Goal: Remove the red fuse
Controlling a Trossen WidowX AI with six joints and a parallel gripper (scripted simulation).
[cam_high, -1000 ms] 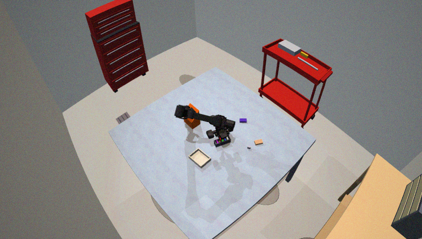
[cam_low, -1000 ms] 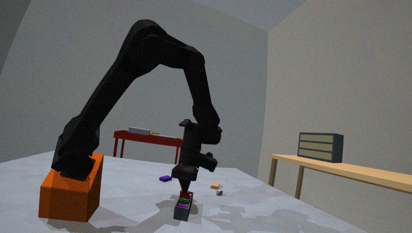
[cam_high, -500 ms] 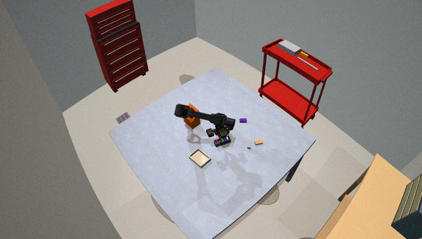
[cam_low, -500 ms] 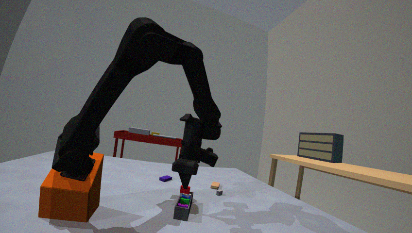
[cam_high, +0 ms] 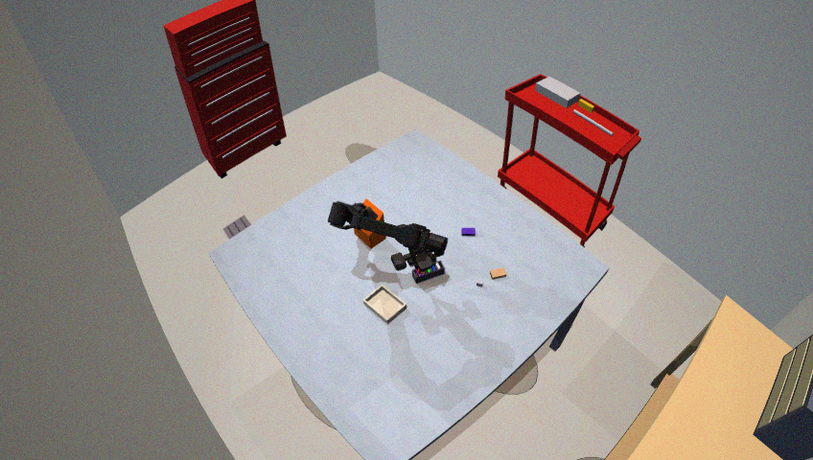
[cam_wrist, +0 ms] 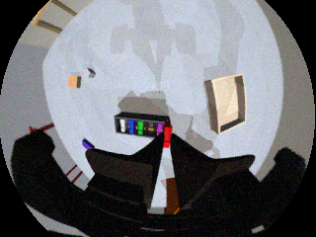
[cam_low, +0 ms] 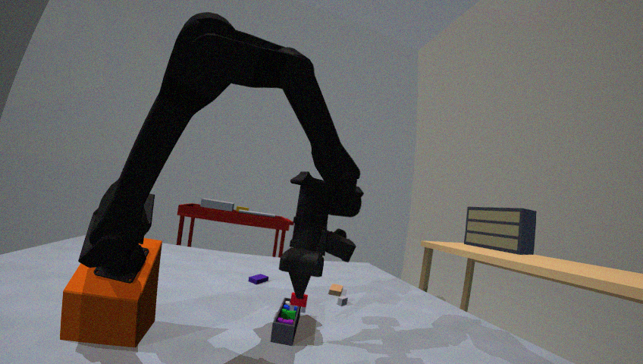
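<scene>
Now: the beige tray 1 cm ahead of my gripper tip, 17 cm to the right of it and 9 cm below it. Also, from my gripper tip: purple block (7 cm behind, 32 cm to the left, 9 cm below); small grey cube (16 cm ahead, 18 cm to the left, 8 cm below); red fuse (1 cm below).
</scene>
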